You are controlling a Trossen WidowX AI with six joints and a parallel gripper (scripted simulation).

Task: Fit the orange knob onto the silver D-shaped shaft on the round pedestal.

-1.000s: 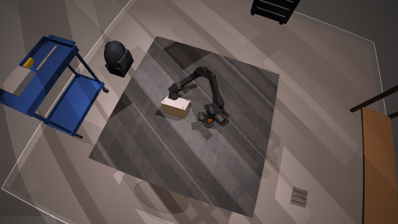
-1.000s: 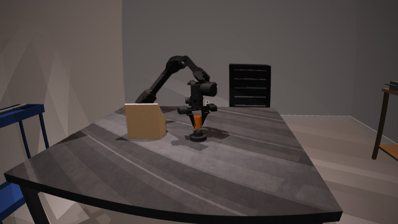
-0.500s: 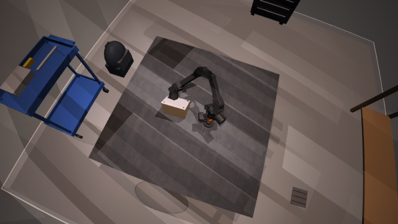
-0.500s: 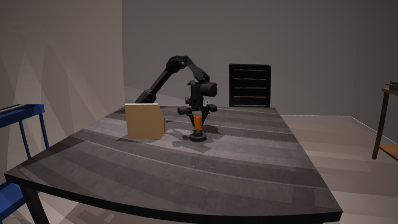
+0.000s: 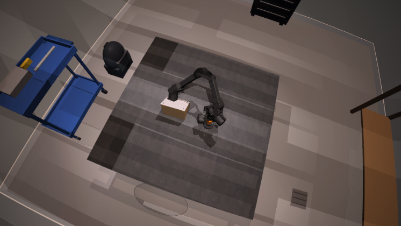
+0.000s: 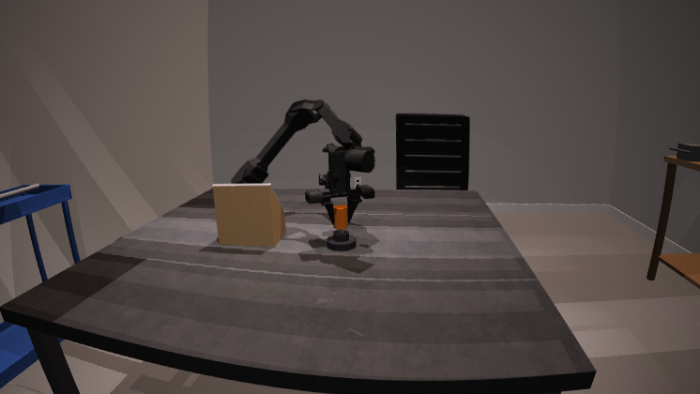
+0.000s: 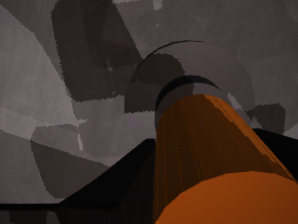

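My gripper tip is now 4 cm above the round dark pedestal. Also, from my gripper tip: orange knob (3 cm above).
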